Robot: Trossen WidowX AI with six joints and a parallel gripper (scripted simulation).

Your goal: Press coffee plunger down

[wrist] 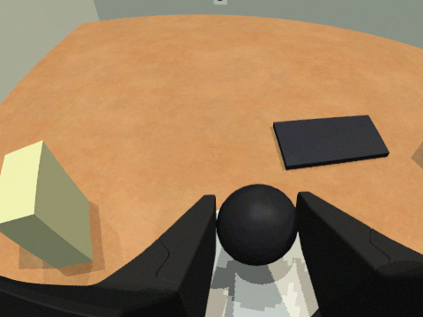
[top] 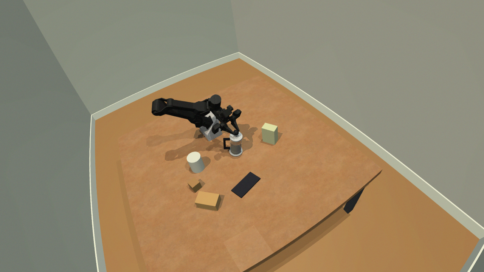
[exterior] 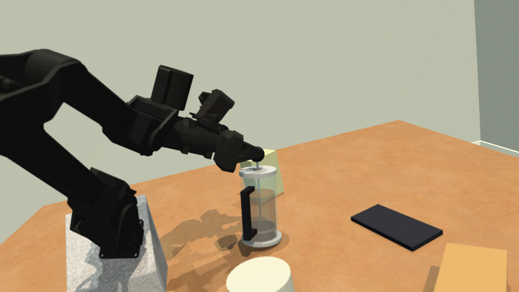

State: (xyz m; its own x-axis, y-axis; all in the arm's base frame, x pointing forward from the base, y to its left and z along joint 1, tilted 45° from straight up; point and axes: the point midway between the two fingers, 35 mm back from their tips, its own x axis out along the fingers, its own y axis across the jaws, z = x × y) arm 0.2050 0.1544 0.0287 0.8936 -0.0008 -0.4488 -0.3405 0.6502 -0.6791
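Right now the glass coffee press is 30 mm behind my gripper tip, 30 mm to the right of it and 80 mm below it. Round my gripper tip: pale yellow box (20 mm behind, 200 mm to the left, 120 mm below); then small brown cube (110 mm ahead, 310 mm to the right, 150 mm below); then tan box (230 mm ahead, 270 mm to the right, 150 mm below).
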